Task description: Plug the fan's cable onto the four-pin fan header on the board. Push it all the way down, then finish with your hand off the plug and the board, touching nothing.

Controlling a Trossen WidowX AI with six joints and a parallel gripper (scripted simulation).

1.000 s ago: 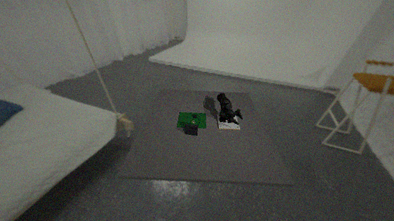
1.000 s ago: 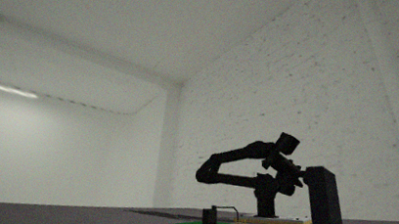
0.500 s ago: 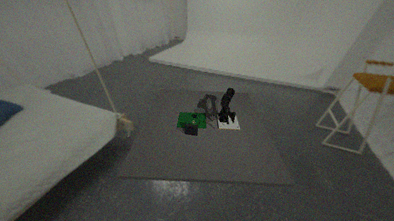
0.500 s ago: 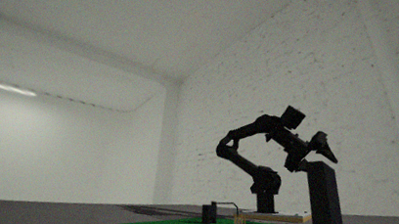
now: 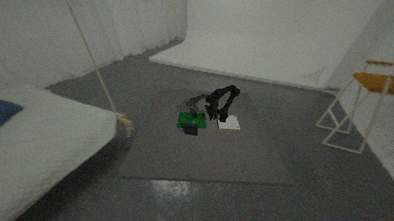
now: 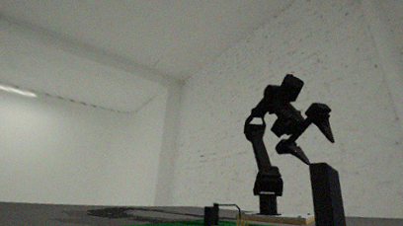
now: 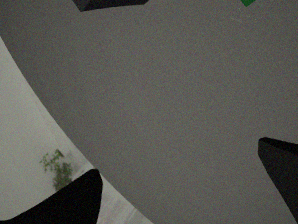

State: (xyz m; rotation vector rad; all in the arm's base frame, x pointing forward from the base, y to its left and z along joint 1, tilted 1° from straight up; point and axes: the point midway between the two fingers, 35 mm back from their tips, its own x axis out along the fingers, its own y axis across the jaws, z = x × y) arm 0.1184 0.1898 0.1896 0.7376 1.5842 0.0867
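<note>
Now: the black plug 21 cm to the right of my gripper tip, 19 cm ahead of it and 16 cm below it. From my gripper tip the other things lie so: green board (21 cm ahead, 19 cm below, 17 cm to the right); then black fan (19 cm ahead, 12 cm below, 3 cm to the left).
</note>
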